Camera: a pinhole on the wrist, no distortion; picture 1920 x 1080 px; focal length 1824.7 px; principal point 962.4 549.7 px. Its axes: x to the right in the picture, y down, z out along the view. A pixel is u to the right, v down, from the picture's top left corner.
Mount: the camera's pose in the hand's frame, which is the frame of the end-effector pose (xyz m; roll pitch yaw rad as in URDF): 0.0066 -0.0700 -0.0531 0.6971 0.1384 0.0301
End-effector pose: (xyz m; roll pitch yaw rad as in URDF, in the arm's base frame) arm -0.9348 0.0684 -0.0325 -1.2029 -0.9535 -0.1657
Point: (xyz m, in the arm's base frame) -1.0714 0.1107 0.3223
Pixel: outside the picture
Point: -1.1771 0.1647 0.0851
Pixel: 311.6 526.5
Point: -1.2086 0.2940 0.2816
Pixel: 1006.8 687.7
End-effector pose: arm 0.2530 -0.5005 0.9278 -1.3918 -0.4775 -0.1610
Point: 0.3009 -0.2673 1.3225
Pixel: 1496.3 795.3
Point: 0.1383 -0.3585 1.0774
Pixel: 199.8 982.6
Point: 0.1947 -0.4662 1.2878
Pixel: outside the picture
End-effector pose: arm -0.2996 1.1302 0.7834 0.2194 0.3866 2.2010
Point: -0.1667 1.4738 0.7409
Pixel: outside the picture
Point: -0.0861 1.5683 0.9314
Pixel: 1291.7 585.1
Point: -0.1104 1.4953 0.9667
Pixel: 1109.8 784.3
